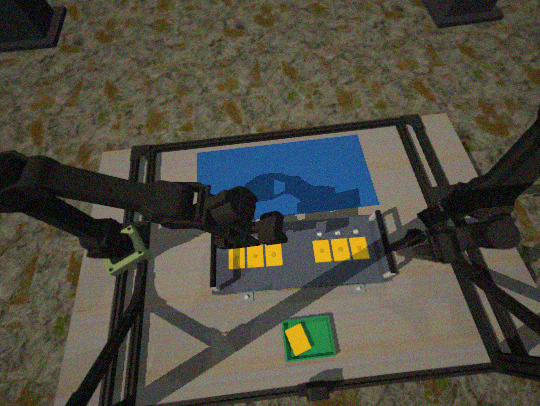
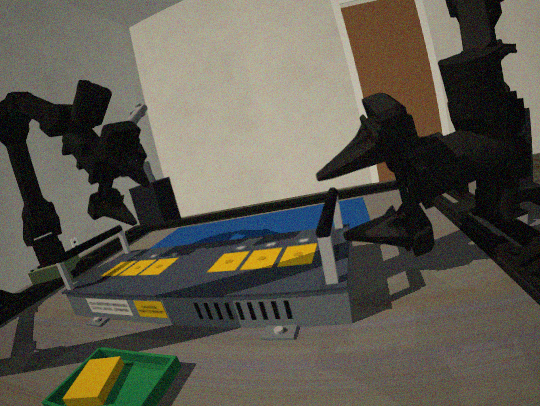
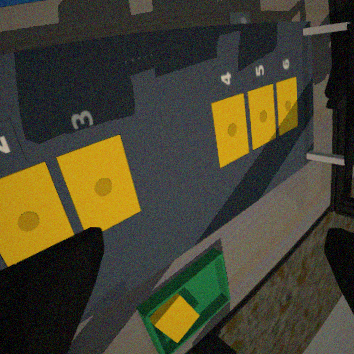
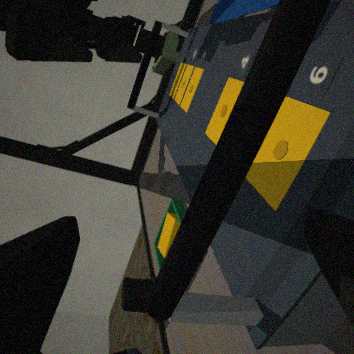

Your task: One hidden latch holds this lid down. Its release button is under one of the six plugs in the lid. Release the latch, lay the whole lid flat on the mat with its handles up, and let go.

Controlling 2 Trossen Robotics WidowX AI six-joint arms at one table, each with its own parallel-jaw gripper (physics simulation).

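Frame: origin at the left arm's base, x right, y ahead, z up, level; centimetres.
Where they show: left gripper, fingertip midpoint: point(image 2: 140, 206) point(image 3: 215, 239) point(image 4: 118, 58); right gripper, fingertip midpoint: point(image 1: 391, 250) point(image 2: 331, 209) point(image 4: 193, 225); left arm's base at its link origin: point(image 1: 120, 248) point(image 2: 53, 261) point(image 4: 160, 47); right arm's base at its link origin: point(image 1: 455, 208) point(image 2: 498, 213) point(image 3: 352, 16).
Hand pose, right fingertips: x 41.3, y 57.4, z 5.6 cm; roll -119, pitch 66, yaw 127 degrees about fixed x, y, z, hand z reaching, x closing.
Things, the pixels of their top centre, and the offset from my right fingertips. "pt": a spot on its surface instead. Level surfaces: height alone.
- dark grey lid at a spot on its surface: point(image 3: 170, 150) pt dx -13.9, dy -18.2, dz -6.0 cm
- such as plug 3 at its top centre: point(image 3: 103, 187) point(image 4: 190, 88) point(image 2: 159, 266) point(image 1: 273, 254) dx -16.4, dy -23.5, dz -6.0 cm
- plug 6 at its top centre: point(image 4: 279, 149) point(image 1: 359, 247) dx -5.1, dy -3.5, dz -6.0 cm
- position 1 at a spot on its surface: point(image 1: 236, 258) pt dx -21.2, dy -32.4, dz -6.0 cm
- blue mat at its surface level: dz -10.7 cm
- green tray at a spot on its surface: point(image 2: 175, 362) pt dx +4.0, dy -20.6, dz -9.7 cm
- loose yellow block at its top centre: point(image 2: 92, 376) point(image 3: 178, 319) point(image 4: 165, 233) point(image 1: 297, 339) dx +3.6, dy -29.9, dz -9.2 cm
The dark grey lid point(image 1: 297, 272) point(image 2: 192, 285) point(image 3: 170, 150) sits on its box, with handles at the left point(image 1: 213, 267) point(image 2: 92, 245) and right point(image 1: 385, 242) point(image 2: 327, 215) point(image 4: 215, 200). Plugs 2 to 6, such as plug 3 point(image 1: 273, 256) point(image 3: 100, 175) and plug 6 point(image 1: 359, 248) point(image 4: 285, 145), are seated. Yellow also shows at position 1 point(image 1: 236, 258); I cannot tell whether as plug or hole. My left gripper point(image 2: 141, 202) point(image 3: 215, 239) is open and empty above the lid's left part. My right gripper point(image 2: 332, 205) point(image 4: 193, 225) is open beside the right handle, whose bar appears between its fingertips. The blue mat point(image 1: 225, 160) point(image 2: 355, 210) lies behind the box.
A green tray point(image 1: 333, 337) point(image 2: 175, 362) in front of the box holds a loose yellow block point(image 1: 298, 339) point(image 2: 93, 381) point(image 3: 175, 318). Bolted tabs point(image 1: 247, 296) point(image 2: 280, 330) stick out at the box's front. Black frame rails point(image 1: 275, 134) edge the table. A pale green bracket point(image 1: 131, 257) is at the left.
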